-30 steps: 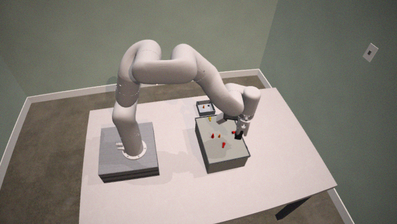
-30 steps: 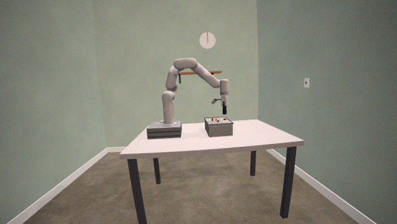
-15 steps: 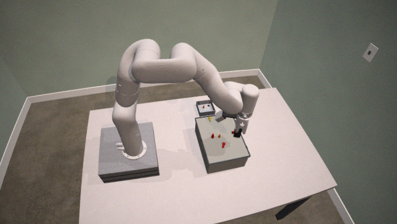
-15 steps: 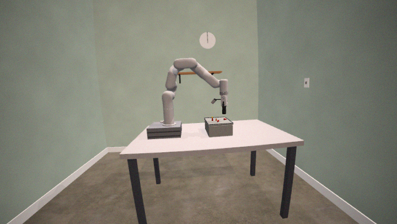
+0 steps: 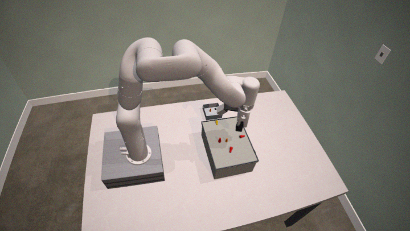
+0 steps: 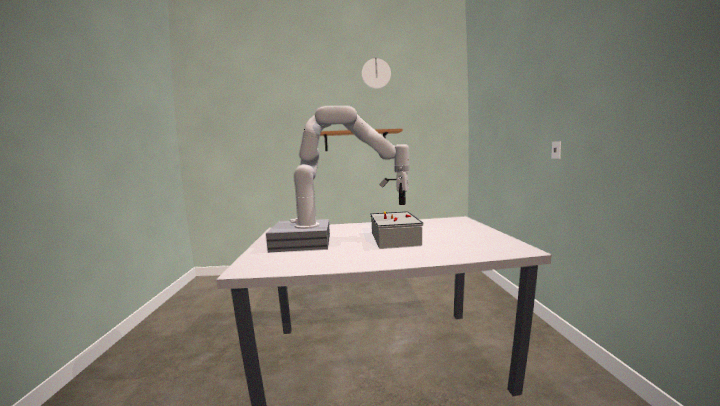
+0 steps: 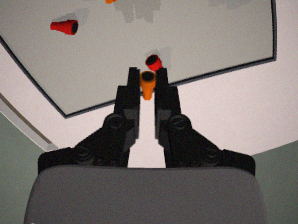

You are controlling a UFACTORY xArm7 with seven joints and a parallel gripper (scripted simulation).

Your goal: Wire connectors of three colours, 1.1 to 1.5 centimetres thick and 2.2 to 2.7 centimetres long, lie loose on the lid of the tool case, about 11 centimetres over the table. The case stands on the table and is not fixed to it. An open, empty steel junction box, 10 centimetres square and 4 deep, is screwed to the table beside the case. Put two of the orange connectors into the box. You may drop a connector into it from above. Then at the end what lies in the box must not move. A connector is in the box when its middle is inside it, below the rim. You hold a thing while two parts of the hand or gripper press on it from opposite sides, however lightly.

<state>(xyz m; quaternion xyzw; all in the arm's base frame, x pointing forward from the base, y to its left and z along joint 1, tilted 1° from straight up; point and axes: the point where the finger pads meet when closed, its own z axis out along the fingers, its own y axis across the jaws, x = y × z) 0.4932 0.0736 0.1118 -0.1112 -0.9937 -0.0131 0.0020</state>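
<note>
My gripper is now 90 mm past the junction box, 280 mm to the right of it and 200 mm above it. From my hand the other things lie so: yellow connector 90 mm behind, 100 mm to the left, 80 mm below; grey tool case 40 mm behind, 20 mm to the right, 120 mm below.
</note>
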